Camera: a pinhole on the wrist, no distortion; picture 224 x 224 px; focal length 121.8 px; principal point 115.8 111.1 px. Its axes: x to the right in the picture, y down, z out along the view. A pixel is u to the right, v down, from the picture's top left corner.
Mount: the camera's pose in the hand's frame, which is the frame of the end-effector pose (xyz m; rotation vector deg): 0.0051 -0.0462 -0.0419 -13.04 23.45 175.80
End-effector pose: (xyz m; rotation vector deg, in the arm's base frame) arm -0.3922 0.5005 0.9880 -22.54 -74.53 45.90
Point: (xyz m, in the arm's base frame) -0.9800 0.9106 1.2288
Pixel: 13.3 70.4
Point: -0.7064 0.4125 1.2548
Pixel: 60.8 177.3
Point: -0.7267 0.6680 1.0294
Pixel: 59.7 64.0
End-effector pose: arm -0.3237 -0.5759 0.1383 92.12 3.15 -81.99
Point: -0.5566 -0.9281 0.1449
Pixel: 70.0 112.7
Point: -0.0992 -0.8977 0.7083
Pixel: outside the picture
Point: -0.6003 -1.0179 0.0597
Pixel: 47.5 122.6
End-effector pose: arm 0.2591 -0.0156 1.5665 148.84 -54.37 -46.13
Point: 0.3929 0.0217 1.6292
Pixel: behind the camera
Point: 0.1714 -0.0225 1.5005
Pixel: 121.7 90.8
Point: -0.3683 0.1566 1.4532
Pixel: 198.0 104.5
